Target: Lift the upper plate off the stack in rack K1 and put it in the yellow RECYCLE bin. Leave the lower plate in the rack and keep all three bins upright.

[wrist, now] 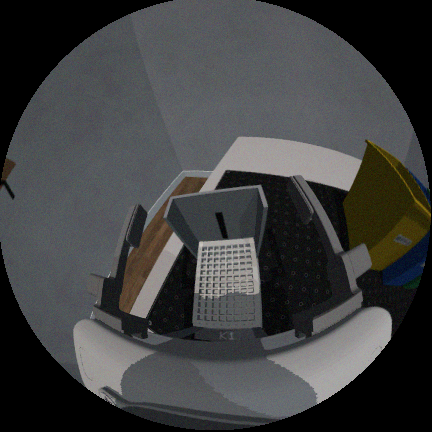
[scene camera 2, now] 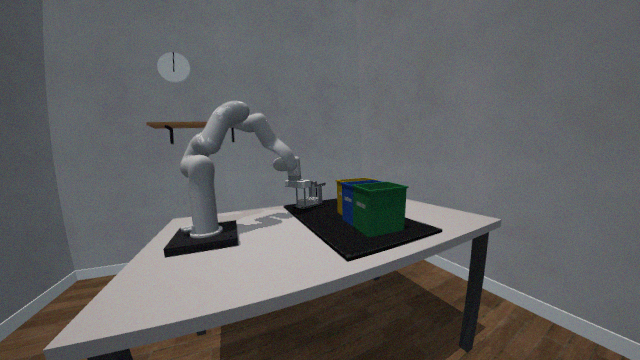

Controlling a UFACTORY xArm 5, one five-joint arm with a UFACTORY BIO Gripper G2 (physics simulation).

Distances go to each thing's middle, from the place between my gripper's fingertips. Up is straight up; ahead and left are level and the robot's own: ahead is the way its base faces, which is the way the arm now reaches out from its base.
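Labels:
Position of the green bin (scene camera 2: 378, 208) relative to my hand: 1 cm behind it, 57 cm to the right of it, 5 cm below it.

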